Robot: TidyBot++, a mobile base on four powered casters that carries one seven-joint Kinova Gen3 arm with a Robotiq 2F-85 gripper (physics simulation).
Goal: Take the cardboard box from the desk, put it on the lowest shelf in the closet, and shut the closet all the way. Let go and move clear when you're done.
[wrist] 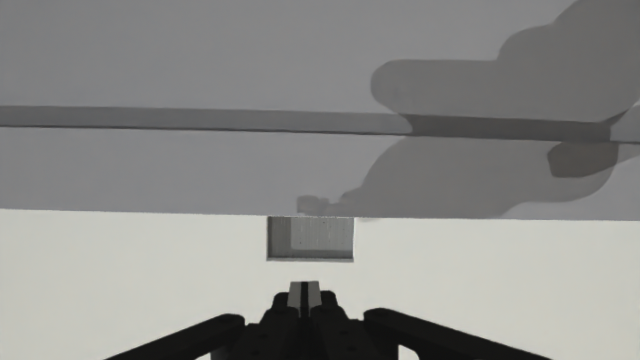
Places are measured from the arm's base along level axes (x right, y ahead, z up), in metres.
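Pixels of known places: gripper, fingertip midpoint: (305, 301).
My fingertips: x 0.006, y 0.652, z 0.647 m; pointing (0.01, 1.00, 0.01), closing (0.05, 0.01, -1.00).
Note:
Behind a point stands the place of what it marks.
My gripper (305, 301) {z 0.647, x 0.006, y 0.652 m} is shut and empty at the bottom middle of the wrist view, its two fingertips pressed together. A pale off-white panel (150, 280) {z 0.787, x -0.027, y 0.796 m}, which looks like part of the closet front, fills the lower part of the view. A small rectangular grey recess (320, 235) is cut in its upper edge, just above the fingertips in the picture. I cannot tell how far the fingertips are from the panel. The cardboard box, the desk and the shelves do not show, and I cannot tell whether the closet is fully shut.
A wide grey surface (150, 170) {z 0.749, x 0.069, y 0.708 m} crosses the view above the pale panel. A darker grey strip (200, 120) {z 0.721, x 0.104, y 0.719 m} runs along it from side to side. A dark shadow of the arm falls over the grey surface on the right.

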